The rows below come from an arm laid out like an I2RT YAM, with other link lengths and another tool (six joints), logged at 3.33 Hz.
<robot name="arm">
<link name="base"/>
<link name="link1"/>
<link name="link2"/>
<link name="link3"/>
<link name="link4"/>
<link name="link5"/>
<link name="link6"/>
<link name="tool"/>
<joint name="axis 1" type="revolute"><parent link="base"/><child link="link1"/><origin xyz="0.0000 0.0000 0.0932" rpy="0.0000 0.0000 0.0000"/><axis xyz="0 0 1"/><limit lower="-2.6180" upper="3.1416"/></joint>
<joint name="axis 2" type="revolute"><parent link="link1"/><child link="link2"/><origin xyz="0.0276 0.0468 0.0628" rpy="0.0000 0.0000 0.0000"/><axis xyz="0 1 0"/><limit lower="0.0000" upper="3.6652"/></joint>
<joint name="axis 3" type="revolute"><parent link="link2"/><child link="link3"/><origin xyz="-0.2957 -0.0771 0.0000" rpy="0.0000 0.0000 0.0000"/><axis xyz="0 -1 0"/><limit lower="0.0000" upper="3.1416"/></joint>
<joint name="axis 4" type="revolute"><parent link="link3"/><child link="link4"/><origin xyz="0.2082 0.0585 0.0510" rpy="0.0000 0.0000 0.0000"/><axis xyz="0 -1 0"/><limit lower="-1.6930" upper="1.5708"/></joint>
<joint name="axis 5" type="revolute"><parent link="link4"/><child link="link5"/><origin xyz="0.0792 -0.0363 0.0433" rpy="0.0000 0.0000 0.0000"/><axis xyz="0 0 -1"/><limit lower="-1.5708" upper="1.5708"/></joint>
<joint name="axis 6" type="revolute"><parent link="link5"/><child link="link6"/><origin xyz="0.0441 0.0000 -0.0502" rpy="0.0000 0.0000 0.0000"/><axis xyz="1 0 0"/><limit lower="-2.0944" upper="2.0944"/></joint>
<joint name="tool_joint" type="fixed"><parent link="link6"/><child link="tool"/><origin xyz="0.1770 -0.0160 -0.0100" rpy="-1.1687 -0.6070 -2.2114"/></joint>
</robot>
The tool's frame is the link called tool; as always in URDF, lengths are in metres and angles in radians.
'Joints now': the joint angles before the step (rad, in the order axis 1, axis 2, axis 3, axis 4, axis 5, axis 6). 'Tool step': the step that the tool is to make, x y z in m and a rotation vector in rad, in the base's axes. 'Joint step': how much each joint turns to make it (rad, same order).
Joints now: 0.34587, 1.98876, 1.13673, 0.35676, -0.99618, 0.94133
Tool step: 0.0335, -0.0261, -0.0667, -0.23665, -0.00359, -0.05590
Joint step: -0.02067, 0.10851, 0.16904, -0.34382, 0.16318, -0.26166
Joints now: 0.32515, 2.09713, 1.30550, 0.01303, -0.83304, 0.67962
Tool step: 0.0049, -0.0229, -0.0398, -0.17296, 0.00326, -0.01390
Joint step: 0.00025, 0.04279, 0.06174, -0.17044, 0.13233, -0.13363
